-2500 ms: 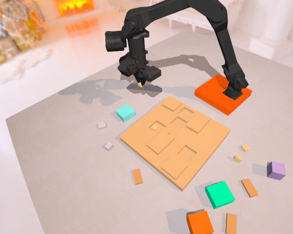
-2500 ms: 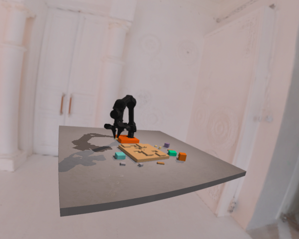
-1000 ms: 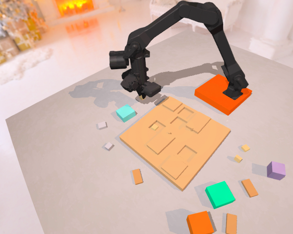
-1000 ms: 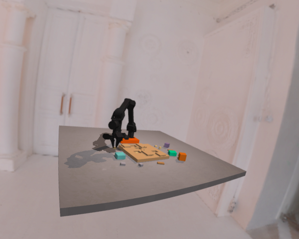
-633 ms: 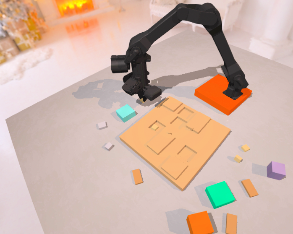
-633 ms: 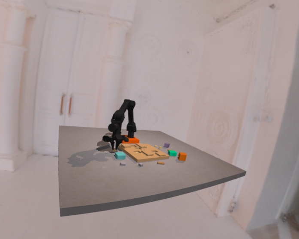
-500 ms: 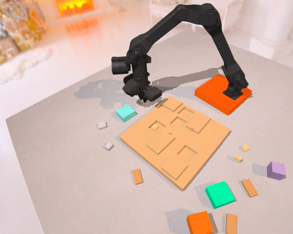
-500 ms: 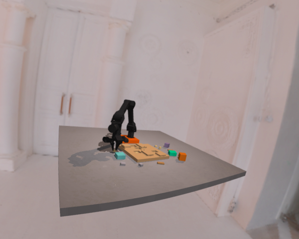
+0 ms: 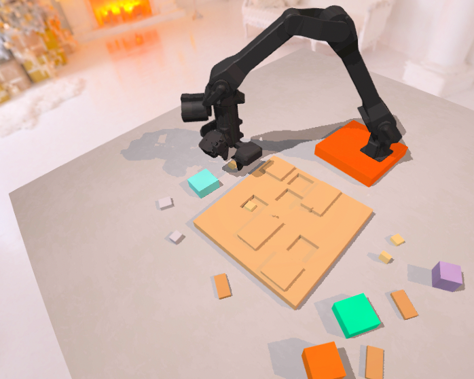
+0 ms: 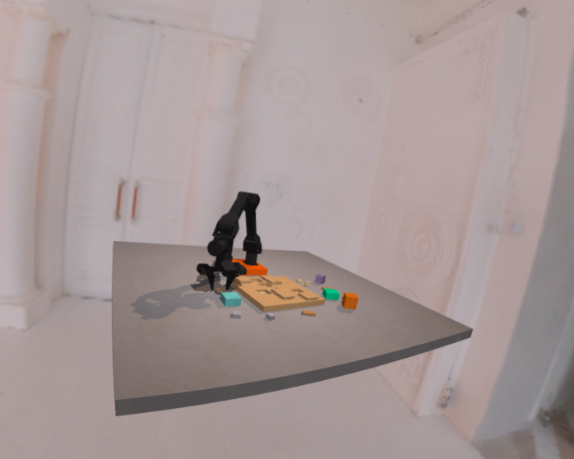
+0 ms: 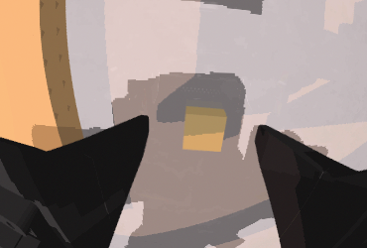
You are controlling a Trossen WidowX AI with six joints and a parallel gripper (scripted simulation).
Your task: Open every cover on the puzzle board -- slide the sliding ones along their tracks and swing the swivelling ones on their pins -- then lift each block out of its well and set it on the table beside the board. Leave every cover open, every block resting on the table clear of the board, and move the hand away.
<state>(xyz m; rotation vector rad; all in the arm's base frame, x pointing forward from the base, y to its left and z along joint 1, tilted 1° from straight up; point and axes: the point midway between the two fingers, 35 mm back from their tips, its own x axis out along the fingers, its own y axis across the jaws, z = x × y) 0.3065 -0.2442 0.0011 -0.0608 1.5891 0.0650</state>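
My gripper tip is 100 mm short of the cyan block, 10 mm to the right of it and 10 mm below it. From my gripper tip the other things lie so: orange block (490 mm to the left, 190 mm ahead, 20 mm above); then purple cube (550 mm to the left, 110 mm behind, 10 mm above); then green block (480 mm to the left, 80 mm ahead, 10 mm above).
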